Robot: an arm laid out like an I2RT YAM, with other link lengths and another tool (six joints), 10 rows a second.
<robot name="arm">
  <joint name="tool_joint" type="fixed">
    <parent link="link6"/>
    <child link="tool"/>
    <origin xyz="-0.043 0.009 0.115" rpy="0.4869 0 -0.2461"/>
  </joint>
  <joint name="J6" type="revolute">
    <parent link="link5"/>
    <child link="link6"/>
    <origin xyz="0 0.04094 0.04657" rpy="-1.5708 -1.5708 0"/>
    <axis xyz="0 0 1"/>
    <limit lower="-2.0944" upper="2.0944"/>
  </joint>
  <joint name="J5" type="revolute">
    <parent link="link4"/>
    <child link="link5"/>
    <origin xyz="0.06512 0.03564 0.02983" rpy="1.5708 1.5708 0"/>
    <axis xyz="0 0 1"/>
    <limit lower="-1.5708" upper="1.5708"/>
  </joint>
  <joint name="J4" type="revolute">
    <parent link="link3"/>
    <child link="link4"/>
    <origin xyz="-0.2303 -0.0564 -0.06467" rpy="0 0 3.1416"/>
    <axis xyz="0 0 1"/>
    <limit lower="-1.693" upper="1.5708"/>
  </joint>
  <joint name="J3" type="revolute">
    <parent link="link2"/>
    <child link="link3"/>
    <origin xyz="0 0.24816 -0.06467" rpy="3.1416 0 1.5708"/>
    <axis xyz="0 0 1"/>
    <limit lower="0" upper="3.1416"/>
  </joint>
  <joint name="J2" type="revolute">
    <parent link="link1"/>
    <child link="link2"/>
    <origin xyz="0.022 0.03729 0.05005" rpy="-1.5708 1.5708 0"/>
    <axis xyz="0 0 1"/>
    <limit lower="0" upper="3.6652"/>
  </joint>
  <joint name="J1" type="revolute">
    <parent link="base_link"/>
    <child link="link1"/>
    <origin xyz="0 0 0.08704" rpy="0 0 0"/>
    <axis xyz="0 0 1"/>
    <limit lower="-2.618" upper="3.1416"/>
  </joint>
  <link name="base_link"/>
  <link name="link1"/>
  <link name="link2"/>
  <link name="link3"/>
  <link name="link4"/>
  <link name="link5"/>
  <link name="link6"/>
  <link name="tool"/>
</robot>
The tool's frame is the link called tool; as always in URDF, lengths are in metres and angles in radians.
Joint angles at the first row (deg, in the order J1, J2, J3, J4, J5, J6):
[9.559, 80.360, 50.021, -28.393, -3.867, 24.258]
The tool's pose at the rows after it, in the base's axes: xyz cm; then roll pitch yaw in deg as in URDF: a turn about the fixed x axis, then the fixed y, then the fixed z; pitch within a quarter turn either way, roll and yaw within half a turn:
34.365, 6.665, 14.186, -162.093, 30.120, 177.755
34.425, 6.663, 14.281, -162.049, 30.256, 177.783
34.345, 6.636, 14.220, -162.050, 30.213, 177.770
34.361, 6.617, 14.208, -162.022, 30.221, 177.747
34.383, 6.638, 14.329, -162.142, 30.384, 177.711
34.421, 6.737, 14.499, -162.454, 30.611, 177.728
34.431, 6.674, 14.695, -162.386, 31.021, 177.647
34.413, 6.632, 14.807, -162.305, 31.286, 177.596
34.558, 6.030, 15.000, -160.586, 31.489, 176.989
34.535, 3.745, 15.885, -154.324, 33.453, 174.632
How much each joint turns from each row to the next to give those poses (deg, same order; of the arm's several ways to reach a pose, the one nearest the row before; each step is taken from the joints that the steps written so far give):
[-0.010, -0.070, -0.023, 0.049, -0.078, 0.051]
[-0.001, 0.007, 0.166, -0.038, 0.052, -0.040]
[-0.031, -0.139, -0.240, 0.059, -0.018, -0.011]
[-0.022, 0.037, -0.001, 0.042, 0.030, 0.000]
[-0.003, -0.127, 0.087, -0.033, -0.073, 0.012]
[0.033, -0.141, 0.137, -0.001, -0.259, -0.007]
[-0.031, -0.358, -0.043, 0.073, 0.164, -0.003]
[0.010, -0.276, -0.095, 0.066, 0.159, 0.022]
[-0.056, 0.048, 0.579, -0.620, 2.023, 0.426]
[-0.006, -1.409, 0.294, -1.104, 7.798, 1.774]

